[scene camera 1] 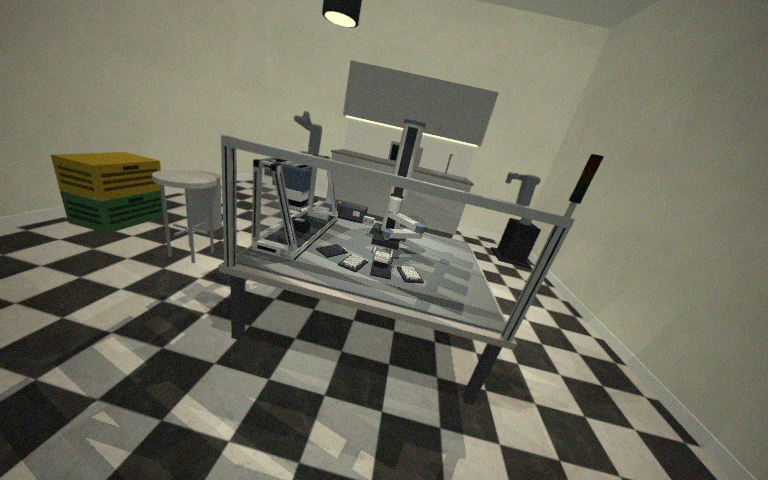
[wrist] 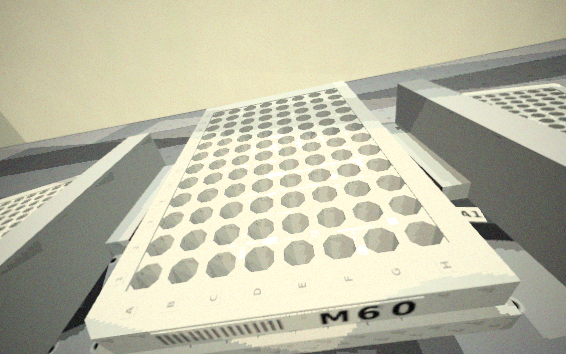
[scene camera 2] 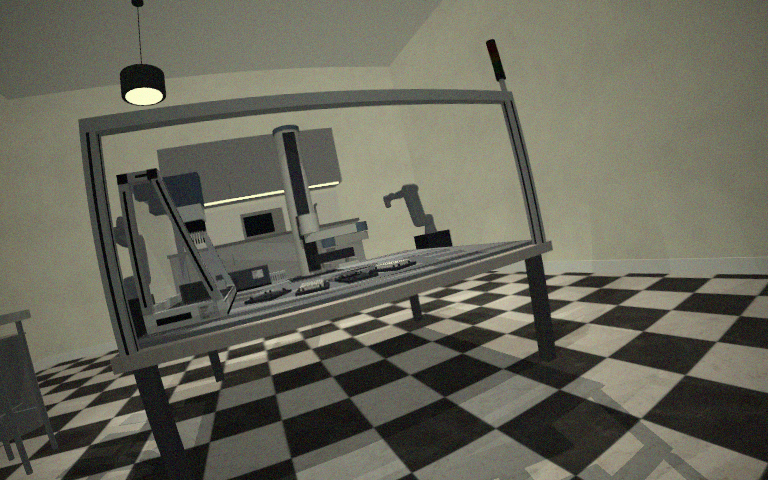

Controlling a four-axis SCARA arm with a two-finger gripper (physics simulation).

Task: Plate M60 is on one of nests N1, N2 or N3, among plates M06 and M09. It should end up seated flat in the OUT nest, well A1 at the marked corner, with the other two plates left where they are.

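Frame: origin at the arm's base, x right, y ahead, z up, level; metres.
Where they show: gripper, fingertip midpoint: (scene camera 1: 382,256) (wrist: 274,132) (scene camera 2: 344,262).
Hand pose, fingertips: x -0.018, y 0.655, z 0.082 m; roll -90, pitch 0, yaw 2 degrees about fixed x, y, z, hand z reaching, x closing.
Observation:
Things, the pixels of their centre, and the offset from my fingertips. "spot": a spot on its surface instead.
- Plate M60, body centre: (wrist: 278,161) (scene camera 2: 344,264) (scene camera 1: 381,256) dz -0.009, dx +0.000, dy -0.010 m
- bare middle nest, body centre: (scene camera 2: 355,276) (scene camera 1: 381,269) dz -0.058, dx -0.016, dy +0.053 m
- framed device, surface spot: (scene camera 2: 181,237) (scene camera 1: 282,211) spot: dz +0.201, dx +0.557, dy +0.195 m
- dark box, surface spot: (scene camera 2: 251,277) (scene camera 1: 351,213) spot: dz -0.006, dx +0.372, dy -0.689 m
- small A1 label, surface spot: (wrist: 471,214) spot: dz -0.057, dx +0.086, dy -0.005 m
Plate M60 (scene camera 1: 382,256) (wrist: 280,190) is white and hangs between the fingers, level and above the bare middle nest (scene camera 1: 381,272) (scene camera 2: 356,276). Its well A1 corner is at the near left in the wrist view. My gripper (scene camera 1: 382,252) (wrist: 274,132) is shut on M60, one finger along each long side. Two other white plates sit in the nests either side, one left (scene camera 1: 353,261) (scene camera 2: 312,286) (wrist: 30,205) and one right (scene camera 1: 410,273) (scene camera 2: 395,264) (wrist: 530,107); their labels cannot be read. A dark, empty nest (scene camera 1: 331,250) (scene camera 2: 267,295) lies at the far left of the row.
A framed device (scene camera 1: 287,209) (scene camera 2: 181,237) stands left of the nests. A dark box (scene camera 1: 351,211) (scene camera 2: 251,277) stands behind them. The arm's column (scene camera 1: 407,158) (scene camera 2: 291,186) rises at the back. A small A1 label (wrist: 471,214) shows below M60's right side.

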